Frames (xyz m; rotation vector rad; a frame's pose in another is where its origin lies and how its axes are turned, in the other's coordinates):
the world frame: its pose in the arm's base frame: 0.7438 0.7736 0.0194 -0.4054 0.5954 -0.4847
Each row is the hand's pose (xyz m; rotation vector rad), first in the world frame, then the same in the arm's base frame.
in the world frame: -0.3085 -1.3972 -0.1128 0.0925 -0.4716 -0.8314
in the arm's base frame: 0.0142 -0.2203 0.7542 -0.6523 -0.0841 -1.1634
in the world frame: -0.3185 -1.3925 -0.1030 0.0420 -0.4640 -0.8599
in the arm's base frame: 0.0145 -0.2089 0.7636 -0.7077 -0.0724 -1.1791
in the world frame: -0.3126 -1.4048 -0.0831 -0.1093 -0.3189 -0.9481
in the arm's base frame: 0.0272 -0.2177 0.7822 -0.8537 0.0820 -1.2651
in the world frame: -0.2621 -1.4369 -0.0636 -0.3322 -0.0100 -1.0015
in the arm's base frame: 0.0656 -0.2667 0.7910 -1.0312 0.4291 -1.3441
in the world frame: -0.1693 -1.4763 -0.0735 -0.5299 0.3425 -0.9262
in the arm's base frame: 0.1144 -0.3509 0.7629 -1.1339 0.8557 -1.3074
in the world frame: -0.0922 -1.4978 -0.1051 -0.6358 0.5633 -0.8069
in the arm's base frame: 0.1439 -0.4170 0.7163 -1.1532 1.1387 -1.2093
